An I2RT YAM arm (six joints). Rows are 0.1 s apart.
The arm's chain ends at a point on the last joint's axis. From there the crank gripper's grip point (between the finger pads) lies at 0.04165 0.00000 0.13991 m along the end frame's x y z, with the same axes.
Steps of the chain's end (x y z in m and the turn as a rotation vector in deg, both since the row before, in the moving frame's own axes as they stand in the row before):
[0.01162 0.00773 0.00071 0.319 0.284 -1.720]
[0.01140 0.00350 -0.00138 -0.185 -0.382 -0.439]
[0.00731 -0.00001 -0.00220 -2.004 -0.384 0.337]
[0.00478 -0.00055 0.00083 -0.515 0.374 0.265]
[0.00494 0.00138 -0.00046 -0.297 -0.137 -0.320]
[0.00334 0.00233 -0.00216 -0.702 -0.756 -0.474]
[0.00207 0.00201 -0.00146 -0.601 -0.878 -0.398]
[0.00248 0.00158 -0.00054 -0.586 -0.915 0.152]
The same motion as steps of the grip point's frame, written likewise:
[0.01228 0.00569 0.00050 0.319 0.284 -1.720]
[0.01047 0.00364 -0.00111 -0.185 -0.382 -0.439]
[0.00636 0.00513 -0.00201 -2.004 -0.384 0.337]
[0.00569 0.00090 0.00055 -0.515 0.374 0.265]
[0.00461 0.00187 -0.00036 -0.297 -0.137 -0.320]
[0.00150 0.00371 -0.00163 -0.702 -0.756 -0.474]
[-0.00007 0.00320 -0.00084 -0.601 -0.878 -0.398]
[0.00024 0.00312 0.00010 -0.586 -0.915 0.152]

